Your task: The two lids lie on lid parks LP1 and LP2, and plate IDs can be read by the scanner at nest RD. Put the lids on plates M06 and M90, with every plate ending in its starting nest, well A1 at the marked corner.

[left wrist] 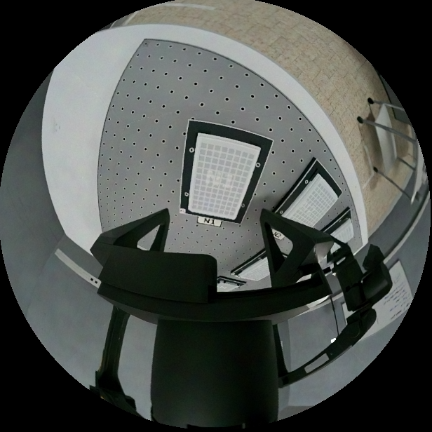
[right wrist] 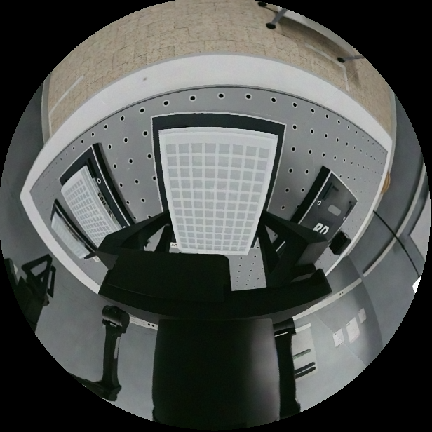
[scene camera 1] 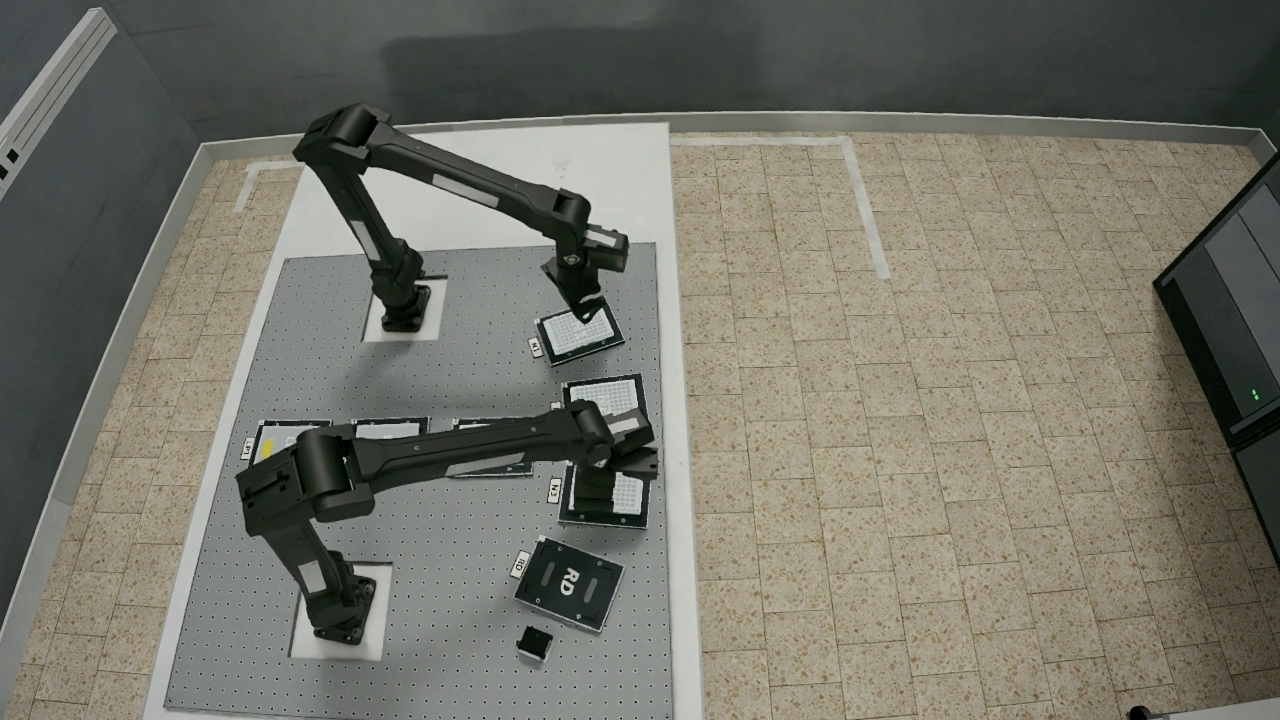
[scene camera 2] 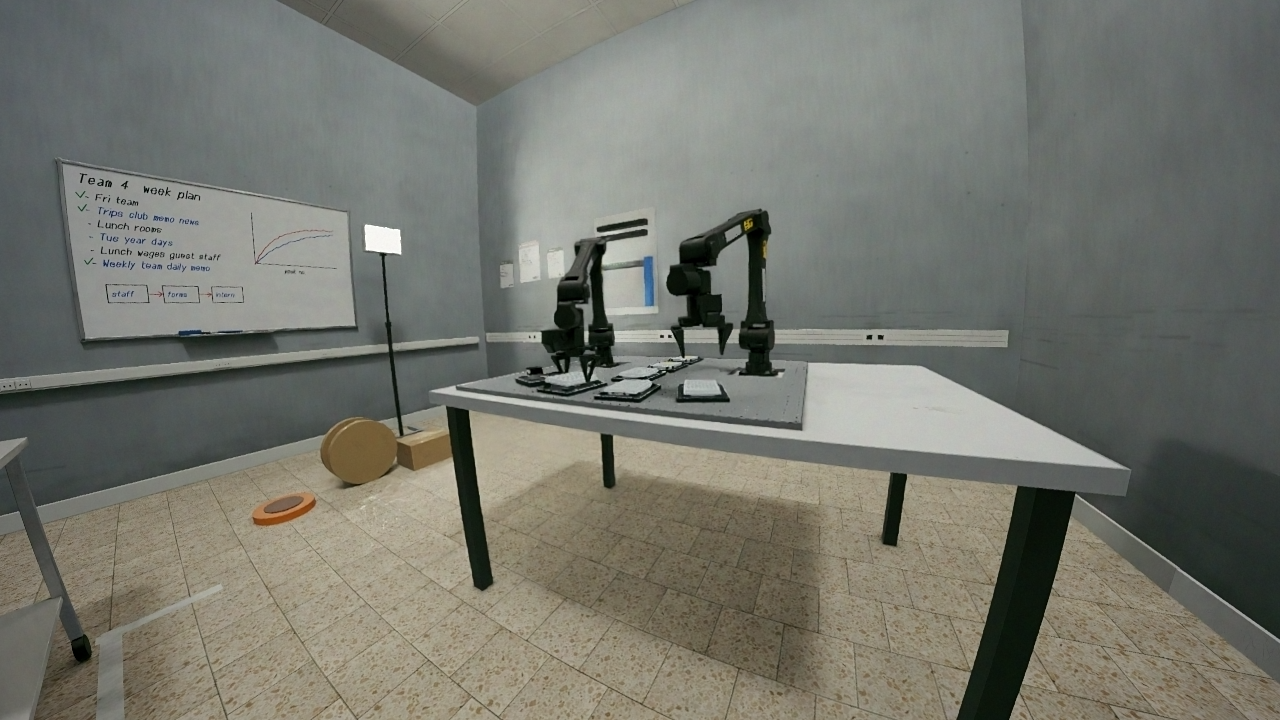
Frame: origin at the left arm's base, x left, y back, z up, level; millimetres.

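Seen in the pictures: left gripper, fingertip midpoint: [scene camera 1: 574,305] [scene camera 2: 702,356]; right gripper, fingertip midpoint: [scene camera 1: 598,489] [scene camera 2: 576,380]; left arm's base, link origin: [scene camera 1: 407,309] [scene camera 2: 758,375]; right arm's base, link origin: [scene camera 1: 347,608] [scene camera 2: 603,367].
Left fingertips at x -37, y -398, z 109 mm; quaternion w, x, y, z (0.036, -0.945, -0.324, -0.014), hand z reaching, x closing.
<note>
Offsets run from my left fingertips to a thing's top centre. "spot": to the spot under its first point.
My right gripper [right wrist: 214,213] [scene camera 2: 576,374] is shut on a white well plate {dx -351, dy -102, dz -53 mm} [right wrist: 215,190] [scene camera 1: 629,495], held level over the dark nest N3 [right wrist: 170,121]; whether it touches the nest is unclear. My left gripper [left wrist: 214,213] [scene camera 2: 701,351] is open and empty above the plate {dx -4, dy -1, dz -70 mm} [left wrist: 220,185] [scene camera 1: 572,333] in nest N1 [left wrist: 186,165]. Another plate [left wrist: 310,200] [right wrist: 87,200] sits in nest N2. The scanner nest RD {dx -546, dy -52, dz -60 mm} [scene camera 1: 546,577] [right wrist: 325,210] holds no plate. Lids cannot be told apart from plates; no plate ID is readable.
Three nests stand in a row in scene camera 1: the leftmost nest {dx -325, dy +563, dz -76 mm} [scene camera 1: 291,423] bears something white with a yellow patch, then a middle nest {dx -300, dy +355, dz -76 mm} [scene camera 1: 391,420] and a right nest {spot: dx -326, dy +94, dz -84 mm} [scene camera 1: 505,470], partly behind the right arm. A small black block {spot: dx -631, dy -13, dz -61 mm} [scene camera 1: 534,642] lies below RD.
</note>
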